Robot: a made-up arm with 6 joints. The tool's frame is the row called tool.
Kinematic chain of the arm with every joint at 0, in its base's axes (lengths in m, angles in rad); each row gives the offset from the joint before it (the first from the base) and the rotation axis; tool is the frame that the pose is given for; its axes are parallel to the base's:
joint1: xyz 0 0 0.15 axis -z
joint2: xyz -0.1 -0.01 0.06 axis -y
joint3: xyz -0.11 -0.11 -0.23 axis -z
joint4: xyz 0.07 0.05 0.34 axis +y
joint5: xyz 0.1 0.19 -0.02 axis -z
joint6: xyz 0.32 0.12 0 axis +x
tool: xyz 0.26 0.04 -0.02
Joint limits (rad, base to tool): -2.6..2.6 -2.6..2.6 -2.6..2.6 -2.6..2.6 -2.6..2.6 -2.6..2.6
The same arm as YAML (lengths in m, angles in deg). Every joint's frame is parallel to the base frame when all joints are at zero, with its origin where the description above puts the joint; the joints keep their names.
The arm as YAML. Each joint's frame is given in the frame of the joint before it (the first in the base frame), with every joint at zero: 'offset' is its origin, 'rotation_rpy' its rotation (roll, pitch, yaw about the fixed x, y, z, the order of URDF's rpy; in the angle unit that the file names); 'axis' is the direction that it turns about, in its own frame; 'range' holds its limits. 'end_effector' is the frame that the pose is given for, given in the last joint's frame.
length_unit: m
angle_unit: deg
chain:
  - id: joint1
    offset: [0.0, 0.0, 0.15]
    rotation_rpy: [0.0, 0.0, 0.0]
    axis: [0.0, 0.0, -1.0]
    range: [-148.97, 148.97]
  - id: joint2
    offset: [-0.1, -0.01, 0.06]
    rotation_rpy: [0.0, 0.0, 0.0]
    axis: [0.0, -1.0, 0.0]
    range: [-148.97, 148.97]
  - id: joint3
    offset: [-0.11, -0.11, -0.23]
    rotation_rpy: [0.0, 0.0, 0.0]
    axis: [0.0, 0.0, -1.0]
    range: [-148.97, 148.97]
  - id: joint4
    offset: [0.07, 0.05, 0.34]
    rotation_rpy: [0.0, 0.0, 0.0]
    axis: [0.0, 1.0, 0.0]
    range: [-148.97, 148.97]
  - id: joint5
    offset: [0.1, 0.19, -0.02]
    rotation_rpy: [0.0, 0.0, 0.0]
    axis: [0.0, 0.0, -1.0]
    range: [-148.97, 148.97]
  - id: joint6
    offset: [0.32, 0.12, 0.0]
    rotation_rpy: [0.0, 0.0, 0.0]
    axis: [1.0, 0.0, 0.0]
    range: [-148.97, 148.97]
end_effector:
  offset: [0.26, 0.04, -0.02]
  rotation_rpy: [0.0, 0.0, 0.0]

